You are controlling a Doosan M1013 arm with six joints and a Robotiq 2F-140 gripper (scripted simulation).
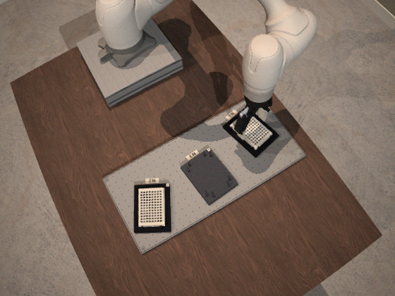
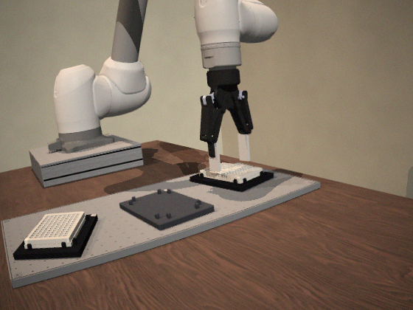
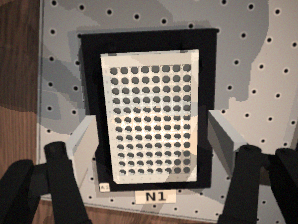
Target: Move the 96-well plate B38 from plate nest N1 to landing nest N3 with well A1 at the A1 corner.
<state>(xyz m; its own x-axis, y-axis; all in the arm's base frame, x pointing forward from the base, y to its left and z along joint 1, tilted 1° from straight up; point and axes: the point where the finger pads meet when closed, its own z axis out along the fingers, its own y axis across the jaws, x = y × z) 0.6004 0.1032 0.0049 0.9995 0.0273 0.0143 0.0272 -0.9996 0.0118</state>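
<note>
Now: hand 40 mm above the white 96-well plate B38. Also, from my hand: N1 label (100 mm behind, 60 mm below); dark grey landing nest N3 (220 mm to the right, 50 mm below, 20 mm ahead); black plate nest N1 (50 mm below).
</note>
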